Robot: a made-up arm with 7 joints. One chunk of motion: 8 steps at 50 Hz.
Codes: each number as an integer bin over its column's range. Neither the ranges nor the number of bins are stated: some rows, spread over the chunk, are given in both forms.
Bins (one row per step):
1: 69 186 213 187 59 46 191
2: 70 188 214 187 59 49 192
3: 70 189 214 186 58 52 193
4: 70 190 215 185 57 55 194
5: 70 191 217 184 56 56 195
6: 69 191 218 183 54 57 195
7: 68 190 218 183 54 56 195
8: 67 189 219 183 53 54 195
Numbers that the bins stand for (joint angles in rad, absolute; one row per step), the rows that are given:
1: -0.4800 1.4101 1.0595 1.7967 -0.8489 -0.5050 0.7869
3: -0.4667 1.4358 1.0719 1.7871 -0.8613 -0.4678 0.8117
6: -0.4800 1.4529 1.1215 1.7582 -0.9108 -0.4368 0.8365
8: -0.5067 1.4358 1.1339 1.7582 -0.9232 -0.4554 0.8365
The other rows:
2: -0.4667 1.4272 1.0719 1.7967 -0.8489 -0.4864 0.7993
4: -0.4667 1.4443 1.0843 1.7775 -0.8736 -0.4492 0.8241
5: -0.4667 1.4529 1.1091 1.7678 -0.8860 -0.4430 0.8365
7: -0.4933 1.4443 1.1215 1.7582 -0.9108 -0.4430 0.8365

